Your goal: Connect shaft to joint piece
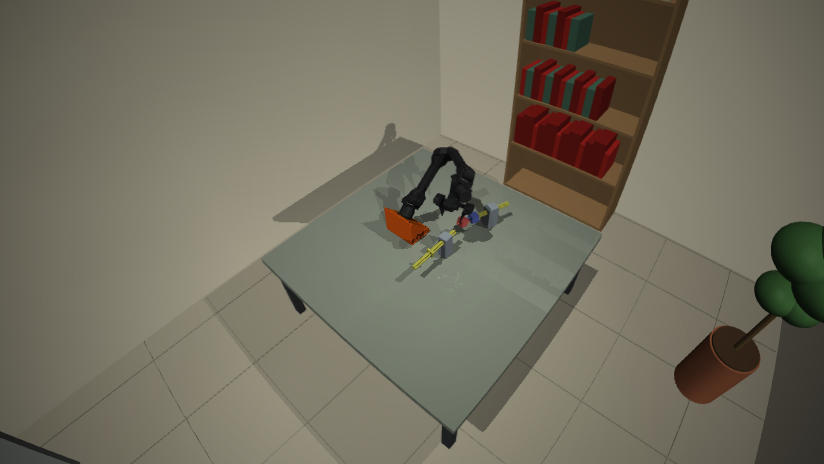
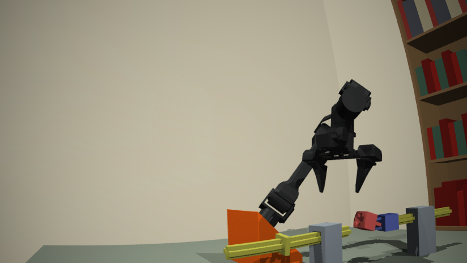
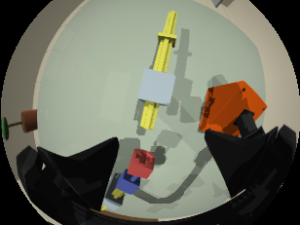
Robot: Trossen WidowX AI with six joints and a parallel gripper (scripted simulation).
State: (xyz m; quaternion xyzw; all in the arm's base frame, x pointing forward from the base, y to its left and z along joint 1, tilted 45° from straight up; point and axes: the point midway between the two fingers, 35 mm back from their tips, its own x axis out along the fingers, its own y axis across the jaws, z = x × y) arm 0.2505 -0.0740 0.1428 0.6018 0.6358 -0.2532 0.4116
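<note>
The red joint piece is 20 mm ahead of my gripper tip, 90 mm to the left of it and 80 mm below it.
</note>
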